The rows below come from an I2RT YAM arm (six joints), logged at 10 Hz.
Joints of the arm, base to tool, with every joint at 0 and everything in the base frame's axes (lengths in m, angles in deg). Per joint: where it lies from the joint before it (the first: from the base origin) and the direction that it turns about. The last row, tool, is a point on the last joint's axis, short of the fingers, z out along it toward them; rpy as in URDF.
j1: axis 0 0 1 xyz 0.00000 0.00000 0.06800
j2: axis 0 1 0 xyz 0.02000 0.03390 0.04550
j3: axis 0 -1 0 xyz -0.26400 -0.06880 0.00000
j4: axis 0 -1 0 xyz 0.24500 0.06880 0.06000
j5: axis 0 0 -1 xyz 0.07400 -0.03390 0.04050
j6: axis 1 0 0 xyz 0.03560 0.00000 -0.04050
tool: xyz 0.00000 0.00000 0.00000 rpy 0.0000 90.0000 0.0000
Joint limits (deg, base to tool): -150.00..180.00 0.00..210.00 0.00..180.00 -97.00..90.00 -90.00..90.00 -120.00..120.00
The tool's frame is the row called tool.
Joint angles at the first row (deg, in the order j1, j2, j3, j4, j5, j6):
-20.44 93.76 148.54 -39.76 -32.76 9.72
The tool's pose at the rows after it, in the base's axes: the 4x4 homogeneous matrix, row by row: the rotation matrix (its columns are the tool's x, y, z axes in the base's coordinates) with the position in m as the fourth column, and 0 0 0 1 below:
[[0.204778, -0.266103, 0.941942, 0.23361], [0.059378, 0.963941, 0.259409, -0.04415], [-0.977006, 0.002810, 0.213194, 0.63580], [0, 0, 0, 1]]
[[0.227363, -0.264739, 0.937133, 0.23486], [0.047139, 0.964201, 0.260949, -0.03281], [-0.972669, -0.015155, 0.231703, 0.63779], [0, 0, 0, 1]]
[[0.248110, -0.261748, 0.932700, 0.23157], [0.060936, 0.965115, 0.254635, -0.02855], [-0.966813, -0.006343, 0.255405, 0.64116], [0, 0, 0, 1]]
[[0.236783, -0.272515, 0.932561, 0.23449], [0.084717, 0.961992, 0.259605, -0.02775], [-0.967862, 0.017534, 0.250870, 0.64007], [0, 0, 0, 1]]
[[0.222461, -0.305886, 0.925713, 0.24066], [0.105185, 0.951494, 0.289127, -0.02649], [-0.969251, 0.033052, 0.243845, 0.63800], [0, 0, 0, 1]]
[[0.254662, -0.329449, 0.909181, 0.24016], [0.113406, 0.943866, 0.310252, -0.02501], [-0.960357, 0.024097, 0.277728, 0.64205], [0, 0, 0, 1]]
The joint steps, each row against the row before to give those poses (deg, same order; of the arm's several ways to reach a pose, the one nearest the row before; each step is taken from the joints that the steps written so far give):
5.50 0.45 -0.44 0.06 3.19 -2.44
3.14 -0.05 0.11 0.66 3.01 -1.34
1.06 -0.38 0.06 0.94 1.48 0.79
0.33 0.33 0.05 -0.03 0.00 1.27
0.37 0.70 -0.04 0.47 -1.42 1.15
0.20 0.14 0.08 2.49 -0.96 0.93

